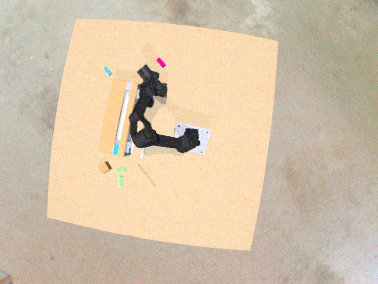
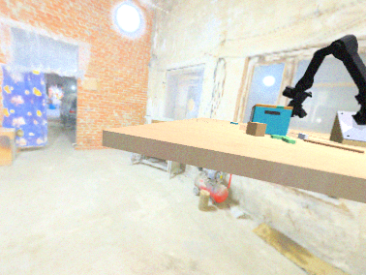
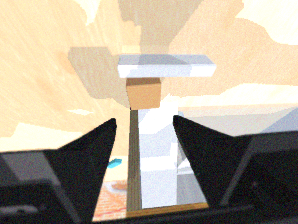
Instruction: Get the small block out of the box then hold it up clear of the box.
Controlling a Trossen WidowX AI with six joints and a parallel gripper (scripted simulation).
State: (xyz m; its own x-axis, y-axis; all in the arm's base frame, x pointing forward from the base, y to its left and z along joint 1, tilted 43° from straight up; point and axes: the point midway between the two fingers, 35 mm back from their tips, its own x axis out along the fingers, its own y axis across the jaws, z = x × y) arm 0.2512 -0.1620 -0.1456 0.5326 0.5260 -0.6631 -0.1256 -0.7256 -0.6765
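The orange-tan block lies 3 cm below my gripper tip and 1 cm behind it. From my gripper tip the other things lie so: cyan marker: 26 cm ahead, 13 cm to the right, 4 cm below; then magenta marker: 19 cm to the right, 6 cm behind, 4 cm below; then thin stick: 47 cm to the left, 5 cm below, 2 cm behind.
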